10 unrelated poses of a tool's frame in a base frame.
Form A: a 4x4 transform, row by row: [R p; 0 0 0 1], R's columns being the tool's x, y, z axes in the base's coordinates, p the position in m. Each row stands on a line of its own.
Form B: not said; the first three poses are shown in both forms.
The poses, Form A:
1:
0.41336 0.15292 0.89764 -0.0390
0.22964 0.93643 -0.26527 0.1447
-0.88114 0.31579 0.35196 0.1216
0 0 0 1
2:
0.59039 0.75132 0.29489 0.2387
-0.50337 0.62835 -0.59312 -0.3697
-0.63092 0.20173 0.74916 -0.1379
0 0 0 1
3:
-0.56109 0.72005 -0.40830 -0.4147
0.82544 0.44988 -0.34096 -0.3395
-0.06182 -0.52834 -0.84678 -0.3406
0 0 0 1
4:
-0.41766 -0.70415 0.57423 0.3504
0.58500 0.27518 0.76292 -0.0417
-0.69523 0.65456 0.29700 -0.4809
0 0 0 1
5:
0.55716 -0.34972 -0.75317 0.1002
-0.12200 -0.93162 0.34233 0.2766
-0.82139 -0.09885 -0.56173 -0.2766
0 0 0 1
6:
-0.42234 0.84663 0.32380 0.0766
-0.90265 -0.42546 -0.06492 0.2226
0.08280 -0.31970 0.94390 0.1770
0 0 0 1
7:
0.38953 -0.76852 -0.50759 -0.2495
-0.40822 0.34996 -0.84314 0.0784
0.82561 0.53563 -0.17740 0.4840
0 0 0 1
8:
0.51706 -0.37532 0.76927 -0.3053
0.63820 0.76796 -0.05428 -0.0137
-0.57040 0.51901 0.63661 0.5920
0 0 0 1
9:
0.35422 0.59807 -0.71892 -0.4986
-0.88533 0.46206 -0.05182 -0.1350
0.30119 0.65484 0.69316 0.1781
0 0 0 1
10:
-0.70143 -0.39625 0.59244 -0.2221
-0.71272 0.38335 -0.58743 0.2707
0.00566 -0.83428 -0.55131 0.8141
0 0 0 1
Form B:
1: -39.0 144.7 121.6 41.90 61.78 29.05
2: 238.7 -369.7 -137.9 15.07 39.12 -40.45
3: -414.7 -339.5 -340.6 -148.04 3.54 124.21
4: 350.4 -41.7 -480.9 65.59 44.05 125.52
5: 100.2 276.6 -276.6 -170.02 55.22 -12.35
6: 76.6 222.6 177.0 -18.71 -4.75 -115.07
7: -249.5 78.4 484.0 108.32 -55.65 -46.34
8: -305.3 -13.7 592.0 39.19 34.78 50.99
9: -498.6 -135.0 178.1 43.37 -17.53 -68.19
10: -222.1 270.7 814.1 -123.46 -0.32 -134.54
